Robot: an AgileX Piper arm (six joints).
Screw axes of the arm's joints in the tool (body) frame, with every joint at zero. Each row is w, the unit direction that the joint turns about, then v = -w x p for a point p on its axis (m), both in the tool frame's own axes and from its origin. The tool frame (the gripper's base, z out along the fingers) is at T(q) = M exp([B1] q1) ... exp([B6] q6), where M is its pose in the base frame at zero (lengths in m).
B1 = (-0.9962, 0, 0.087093, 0, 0.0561, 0)
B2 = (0, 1, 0, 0.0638, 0, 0.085)
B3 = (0, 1, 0, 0.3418, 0, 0.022)
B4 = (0, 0, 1, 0, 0, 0)
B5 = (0, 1, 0, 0.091, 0, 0)
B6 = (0, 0, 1, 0, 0, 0)
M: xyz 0.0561 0 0.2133 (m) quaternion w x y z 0.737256 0 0.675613 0
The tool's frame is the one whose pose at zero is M.
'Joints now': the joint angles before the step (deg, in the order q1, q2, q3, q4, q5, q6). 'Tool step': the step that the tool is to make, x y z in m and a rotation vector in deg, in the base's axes. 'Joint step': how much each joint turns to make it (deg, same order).
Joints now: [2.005 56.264 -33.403 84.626 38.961 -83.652]
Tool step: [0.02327 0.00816 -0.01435 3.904 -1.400 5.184]
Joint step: [0.000 8.536 0.000 12.661 6.475 -14.838]
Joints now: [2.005 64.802 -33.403 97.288 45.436 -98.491]
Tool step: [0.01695 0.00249 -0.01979 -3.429 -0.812 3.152]
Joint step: [0.001 6.532 -0.401 1.722 2.005 -9.113]
